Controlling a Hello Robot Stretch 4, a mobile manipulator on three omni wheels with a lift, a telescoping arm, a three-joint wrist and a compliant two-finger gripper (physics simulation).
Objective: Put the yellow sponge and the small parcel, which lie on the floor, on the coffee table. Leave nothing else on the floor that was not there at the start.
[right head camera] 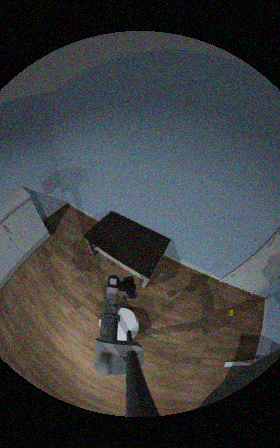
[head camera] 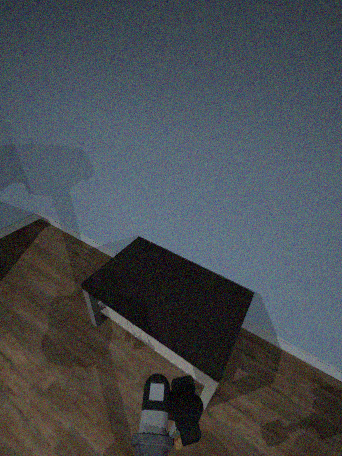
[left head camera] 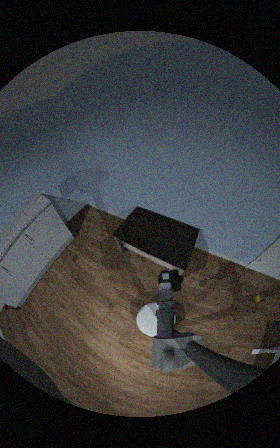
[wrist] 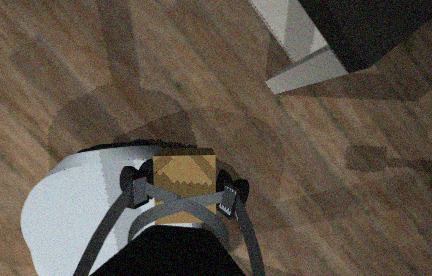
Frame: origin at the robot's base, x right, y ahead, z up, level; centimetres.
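Seen in the pictures: gripper, between the fingertips: (head camera: 179, 437) (wrist: 186, 179); robot's base, origin of its link: (right head camera: 119, 323) (left head camera: 155, 317).
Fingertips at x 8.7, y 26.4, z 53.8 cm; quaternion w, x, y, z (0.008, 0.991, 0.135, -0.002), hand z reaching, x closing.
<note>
Offsets run from my fingertips to a thing's top centre. Level surfaces: height alone.
The small parcel {dx +0.0, dy +0.1, dz +3.8 cm} (wrist: 185, 212) (head camera: 178, 443), a brown box, is held between the two fingers of my gripper (wrist: 186, 179), over the robot's white base and above the floor. The coffee table {dz -11.5 cm} (head camera: 175, 305) (left head camera: 157, 235) (right head camera: 130, 242) (wrist: 380, 30) has a black top and pale legs; its top lies beyond the gripper in the head view, and its near corner shows at the upper right of the wrist view. The yellow sponge {dx +147.1, dy -32.6, dz -52.0 cm} (left head camera: 258, 298) (right head camera: 230, 312) lies on the floor, well to the right of the table. It does not show in the wrist view.
The robot's round white base (left head camera: 146, 319) (right head camera: 128, 324) (wrist: 65, 215) is below the arm. A pale cabinet (left head camera: 37, 255) (right head camera: 20, 230) stands at the left. A blue wall (head camera: 200, 150) rises behind the table. Another pale piece of furniture (right head camera: 255, 265) stands at the right, beyond the sponge.
</note>
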